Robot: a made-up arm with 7 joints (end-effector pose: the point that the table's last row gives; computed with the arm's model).
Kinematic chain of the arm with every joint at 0, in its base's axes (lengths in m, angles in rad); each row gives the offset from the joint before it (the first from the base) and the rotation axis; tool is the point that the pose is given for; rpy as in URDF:
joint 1: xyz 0 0 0.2 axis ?
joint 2: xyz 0 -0.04 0.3 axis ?
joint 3: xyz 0 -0.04 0.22 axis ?
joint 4: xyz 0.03 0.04 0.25 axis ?
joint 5: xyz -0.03 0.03 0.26 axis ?
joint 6: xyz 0 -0.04 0.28 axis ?
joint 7: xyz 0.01 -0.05 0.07 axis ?
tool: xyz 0 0 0 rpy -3.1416 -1.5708 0
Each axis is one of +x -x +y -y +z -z.
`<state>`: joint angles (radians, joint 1 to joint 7).
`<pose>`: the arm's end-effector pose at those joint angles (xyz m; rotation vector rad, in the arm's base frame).
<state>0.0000 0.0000 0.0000 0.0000 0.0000 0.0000 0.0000</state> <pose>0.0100 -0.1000 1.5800 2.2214 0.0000 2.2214</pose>
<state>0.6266 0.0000 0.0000 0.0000 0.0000 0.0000 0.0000</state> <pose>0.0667 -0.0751 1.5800 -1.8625 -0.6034 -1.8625</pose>
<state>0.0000 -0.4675 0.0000 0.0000 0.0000 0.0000 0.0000</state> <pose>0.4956 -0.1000 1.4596 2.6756 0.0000 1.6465</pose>
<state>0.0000 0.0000 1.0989 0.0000 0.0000 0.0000 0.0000</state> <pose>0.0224 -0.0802 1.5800 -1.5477 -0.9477 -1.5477</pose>
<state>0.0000 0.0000 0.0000 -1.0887 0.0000 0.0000 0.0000</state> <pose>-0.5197 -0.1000 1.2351 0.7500 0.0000 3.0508</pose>
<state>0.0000 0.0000 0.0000 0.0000 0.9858 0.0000 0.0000</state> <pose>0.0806 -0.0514 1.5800 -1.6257 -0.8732 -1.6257</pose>
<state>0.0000 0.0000 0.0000 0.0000 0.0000 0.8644 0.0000</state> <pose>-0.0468 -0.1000 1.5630 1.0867 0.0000 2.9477</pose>
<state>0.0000 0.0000 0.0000 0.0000 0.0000 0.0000 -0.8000</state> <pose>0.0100 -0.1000 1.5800 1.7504 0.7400 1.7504</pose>
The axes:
joint 1: +z
joint 2: -y
joint 3: +z
joint 4: +y
joint 5: +z
joint 6: -y
joint 7: +x

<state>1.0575 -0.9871 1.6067 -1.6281 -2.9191 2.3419 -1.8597</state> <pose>0.6241 -0.0204 0.8746 0.1958 1.0862 0.3796</pose>
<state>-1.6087 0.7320 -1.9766 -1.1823 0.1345 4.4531 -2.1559</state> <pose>0.3293 0.3423 1.1322 1.6405 -1.7442 -0.5871</pose>
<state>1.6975 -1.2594 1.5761 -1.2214 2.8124 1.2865 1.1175</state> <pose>0.4788 0.7124 0.8464 1.8738 0.6145 2.1708</pose>
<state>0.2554 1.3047 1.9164 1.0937 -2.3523 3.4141 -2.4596</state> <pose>-0.8527 0.0405 0.4575 1.7635 1.9722 0.5004</pose>
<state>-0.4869 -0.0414 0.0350 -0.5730 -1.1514 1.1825 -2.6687</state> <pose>-0.3235 0.1657 1.3953 0.4019 -0.3413 -1.0122</pose>
